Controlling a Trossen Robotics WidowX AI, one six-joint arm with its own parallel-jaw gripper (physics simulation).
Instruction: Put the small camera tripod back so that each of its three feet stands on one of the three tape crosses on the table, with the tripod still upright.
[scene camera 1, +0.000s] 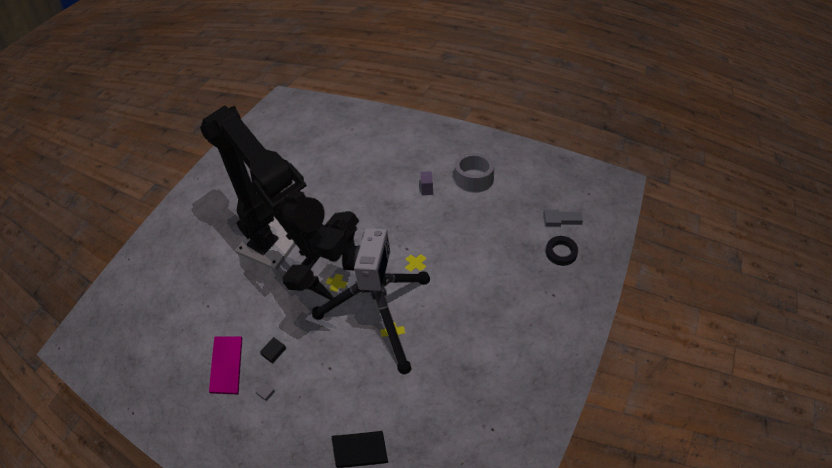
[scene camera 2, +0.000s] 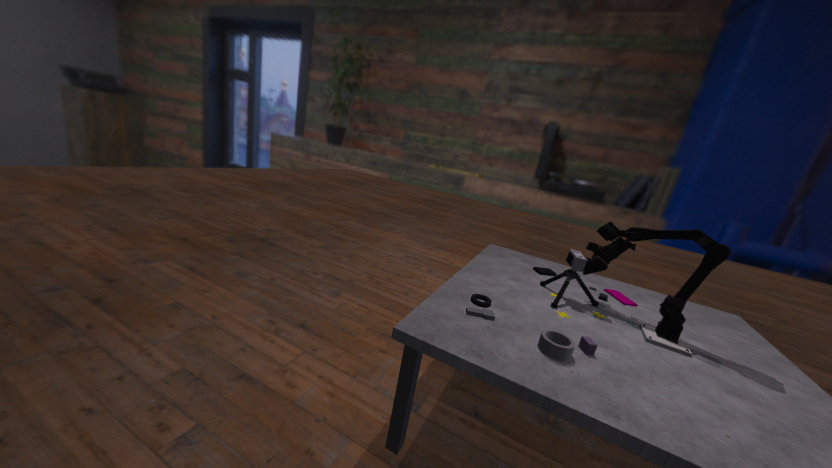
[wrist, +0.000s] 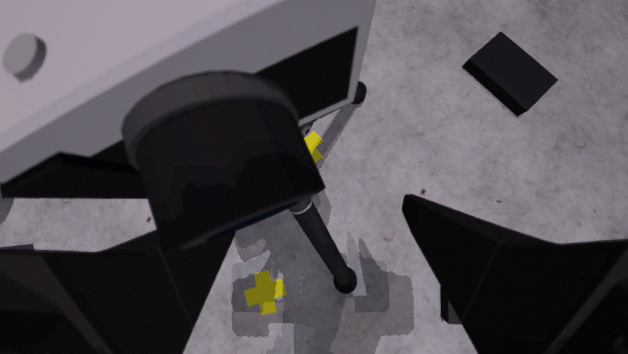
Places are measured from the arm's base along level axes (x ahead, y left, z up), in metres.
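Pixels of known places: gripper, fingertip midpoint: (scene camera 1: 345, 282) (scene camera 2: 583, 272) (wrist: 322, 203); arm's base at its link origin: (scene camera 1: 262, 241) (scene camera 2: 666, 336).
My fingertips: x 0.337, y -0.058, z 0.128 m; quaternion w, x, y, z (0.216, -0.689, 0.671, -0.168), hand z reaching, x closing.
Ahead of a thing's pixels: the offset from my fingertips to its top centre. Level surfaces: height alone.
The small black tripod (scene camera 1: 386, 316) (scene camera 2: 569, 284) stands upright on the grey table {dz -0.141 m} (scene camera 1: 484, 325) (scene camera 2: 507, 325), carrying a grey camera (scene camera 1: 371, 257) (scene camera 2: 577, 260) (wrist: 253, 46). Three yellow tape crosses {dx +0.015, dy +0.207, dz -0.140 m} (scene camera 1: 415, 263) {dx -0.104, dy +0.067, dz -0.140 m} (scene camera 1: 337, 281) (scene camera 1: 393, 331) lie under and beside it; two show in the wrist view (wrist: 263, 291) (wrist: 313, 145). Its feet (scene camera 1: 423, 278) (scene camera 1: 318, 312) (scene camera 1: 404, 368) all stand off the crosses. One leg passes over the front cross. My gripper (scene camera 1: 335, 269) (scene camera 2: 592, 265) (wrist: 322, 203) is open and empty, fingers spread close behind the camera on its lens side, low over the table.
A grey ring {dx -0.009, dy +0.518, dz -0.093 m} (scene camera 1: 474, 173) and a purple block {dx -0.094, dy +0.424, dz -0.101 m} (scene camera 1: 426, 182) lie at the back. A black ring {dx +0.295, dy +0.403, dz -0.126 m} (scene camera 1: 562, 250) and a grey flat piece {dx +0.256, dy +0.504, dz -0.126 m} (scene camera 1: 563, 216) lie at the right. A magenta slab {dx -0.177, dy -0.265, dz -0.133 m} (scene camera 1: 226, 364), small blocks {dx -0.106, dy -0.165, dz -0.126 m} (scene camera 1: 273, 349) and a black plate {dx +0.187, dy -0.251, dz -0.126 m} (scene camera 1: 359, 448) lie in front.
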